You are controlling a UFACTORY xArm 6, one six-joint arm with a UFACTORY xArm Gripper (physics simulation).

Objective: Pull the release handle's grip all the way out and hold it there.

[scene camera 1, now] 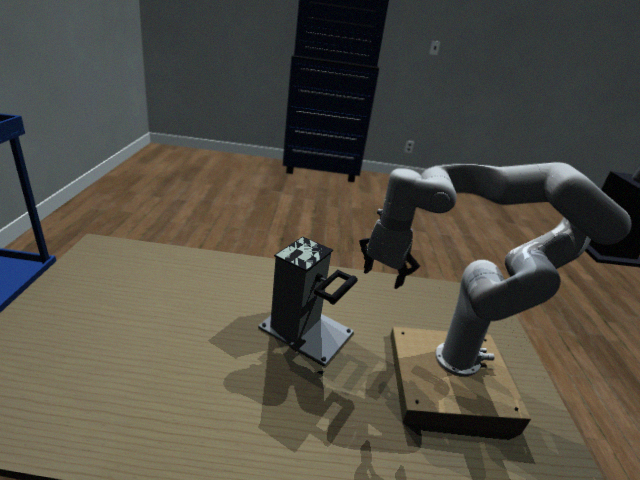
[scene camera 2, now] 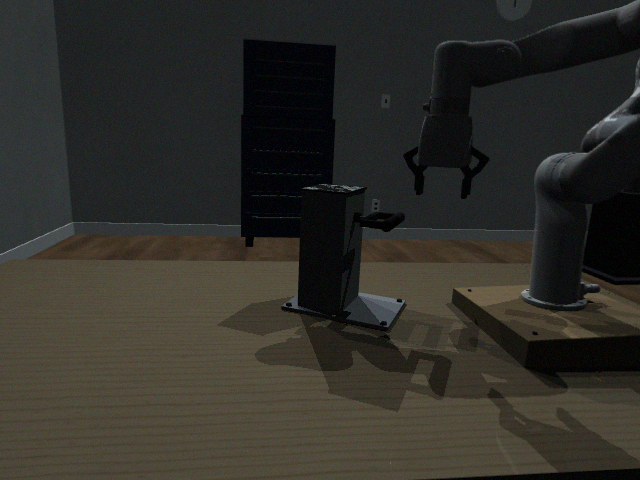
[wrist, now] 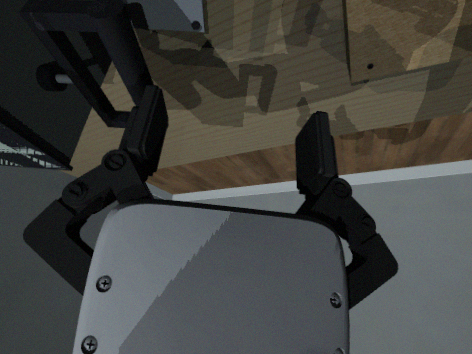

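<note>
The release handle's black rectangular grip (scene camera 1: 343, 289) (scene camera 2: 394, 222) (wrist: 127, 55) sticks out sideways from the upper part of a dark upright post (scene camera 1: 286, 297) (scene camera 2: 320, 248). A short stem, pale in the wrist view (wrist: 63, 78), joins it to the post. My gripper (scene camera 1: 383, 277) (scene camera 2: 442, 194) (wrist: 236, 113) is open and empty, fingers pointing down. It hangs to the right of the grip and higher in both scene views, apart from it. In the wrist view the grip shows beyond the left finger, which hides part of it.
The post stands on a grey bolted base plate (scene camera 1: 334, 335) (scene camera 2: 379, 308) (wrist: 172, 15) on the wooden table (scene camera 1: 129, 361) (scene camera 2: 129, 387). The arm's wooden mounting block (scene camera 1: 413, 356) (scene camera 2: 516, 320) (wrist: 380, 40) is to the right. A dark blue cabinet (scene camera 1: 330, 113) (scene camera 2: 286, 139) stands against the back wall.
</note>
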